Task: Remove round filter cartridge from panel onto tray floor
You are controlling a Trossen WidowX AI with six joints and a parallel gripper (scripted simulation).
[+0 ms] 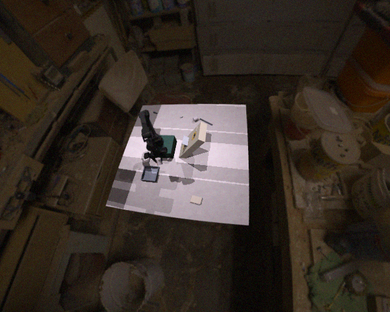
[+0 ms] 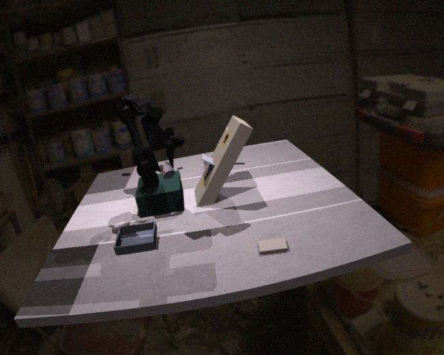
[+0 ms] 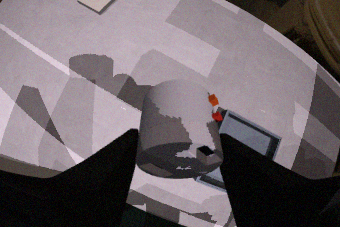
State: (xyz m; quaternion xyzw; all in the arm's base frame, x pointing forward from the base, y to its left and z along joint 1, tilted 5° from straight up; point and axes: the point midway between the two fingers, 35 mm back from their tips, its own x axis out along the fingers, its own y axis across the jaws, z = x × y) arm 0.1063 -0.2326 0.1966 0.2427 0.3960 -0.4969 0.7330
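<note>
The dark tray is 24 cm below my gripper tip, 17 cm behind it and 2 cm to the right of it. The rest, counted from my gripper tip: beige service panel 27 cm to the left, 21 cm ahead, 9 cm below; round filter cartridge right at my gripper tip; ledge 27 cm to the left, 16 cm ahead, 10 cm below.
</note>
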